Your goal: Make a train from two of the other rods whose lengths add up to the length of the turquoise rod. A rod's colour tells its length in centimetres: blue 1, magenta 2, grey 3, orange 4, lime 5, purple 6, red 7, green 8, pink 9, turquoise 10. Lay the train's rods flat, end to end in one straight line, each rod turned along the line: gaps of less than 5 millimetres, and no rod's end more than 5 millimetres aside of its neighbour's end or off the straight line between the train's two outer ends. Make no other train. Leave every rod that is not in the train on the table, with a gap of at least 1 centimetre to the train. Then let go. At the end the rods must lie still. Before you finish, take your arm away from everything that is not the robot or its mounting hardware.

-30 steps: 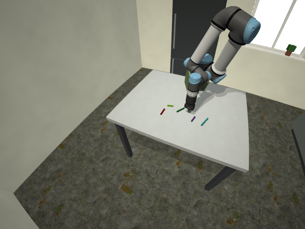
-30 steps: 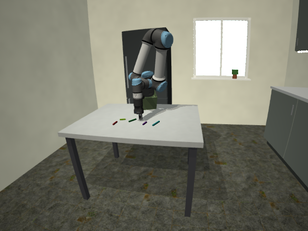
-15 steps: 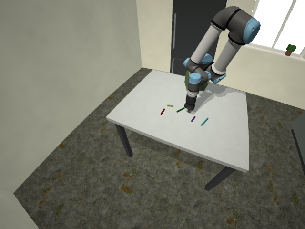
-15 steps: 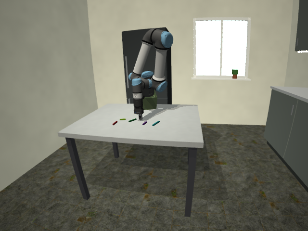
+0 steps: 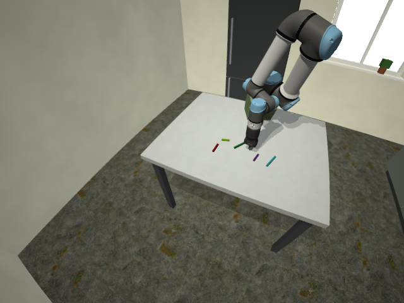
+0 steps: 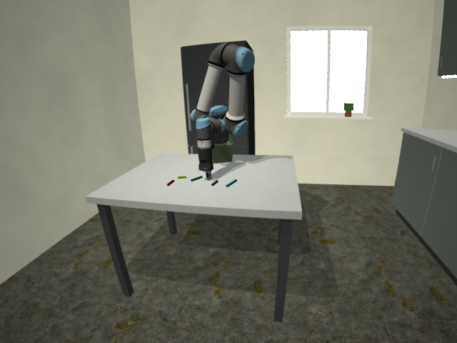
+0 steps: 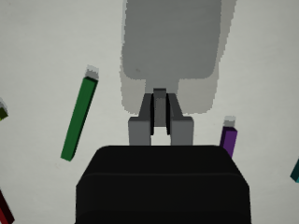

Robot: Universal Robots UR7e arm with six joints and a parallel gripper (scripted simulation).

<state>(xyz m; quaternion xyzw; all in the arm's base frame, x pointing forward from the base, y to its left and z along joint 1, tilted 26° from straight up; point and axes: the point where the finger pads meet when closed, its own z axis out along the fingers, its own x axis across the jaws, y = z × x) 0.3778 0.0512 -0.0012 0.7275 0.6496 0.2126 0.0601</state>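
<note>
My hand is 10 mm above the grey rod. Round my hand: green rod (70 mm to the right, 20 mm below, 10 mm ahead); then turquoise rod (150 mm to the left, 40 mm ahead, 20 mm below); then purple rod (60 mm to the left, 50 mm ahead, 20 mm below).
</note>
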